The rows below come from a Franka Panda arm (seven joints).
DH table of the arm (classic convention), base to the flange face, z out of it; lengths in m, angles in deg. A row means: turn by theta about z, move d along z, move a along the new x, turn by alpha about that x. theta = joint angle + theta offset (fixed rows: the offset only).
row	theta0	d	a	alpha
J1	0	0.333	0	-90
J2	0	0	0	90
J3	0	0.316	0.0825	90
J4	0	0	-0.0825	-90
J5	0	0.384	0	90
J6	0	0	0.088	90
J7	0	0.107	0	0
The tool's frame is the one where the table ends.
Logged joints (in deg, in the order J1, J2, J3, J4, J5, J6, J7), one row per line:
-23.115 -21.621 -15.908 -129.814 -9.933 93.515 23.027
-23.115 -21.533 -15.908 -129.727 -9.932 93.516 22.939
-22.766 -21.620 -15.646 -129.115 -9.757 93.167 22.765
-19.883 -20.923 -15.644 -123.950 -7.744 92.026 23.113
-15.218 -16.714 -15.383 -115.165 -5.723 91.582 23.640
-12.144 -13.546 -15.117 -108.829 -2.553 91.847 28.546
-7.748 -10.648 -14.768 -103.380 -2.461 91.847 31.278
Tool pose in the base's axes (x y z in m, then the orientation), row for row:
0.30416 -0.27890 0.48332 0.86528 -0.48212 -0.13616 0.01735
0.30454 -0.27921 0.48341 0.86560 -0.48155 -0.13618 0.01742
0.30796 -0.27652 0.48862 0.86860 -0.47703 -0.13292 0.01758
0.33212 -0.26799 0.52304 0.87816 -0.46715 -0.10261 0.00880
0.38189 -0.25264 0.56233 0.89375 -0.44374 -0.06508 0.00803
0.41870 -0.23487 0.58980 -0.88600 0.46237 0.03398 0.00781
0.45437 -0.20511 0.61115 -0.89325 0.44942 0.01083 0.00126
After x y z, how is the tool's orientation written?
As a quaternion, x y z w.
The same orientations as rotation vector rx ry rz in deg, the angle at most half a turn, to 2 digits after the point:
154.05 -85.84 -24.24
154.10 -85.73 -24.24
154.62 -84.92 -23.66
157.19 -83.62 -18.37
160.06 -79.47 -11.65
-158.69 82.82 6.09
-160.66 80.83 1.95

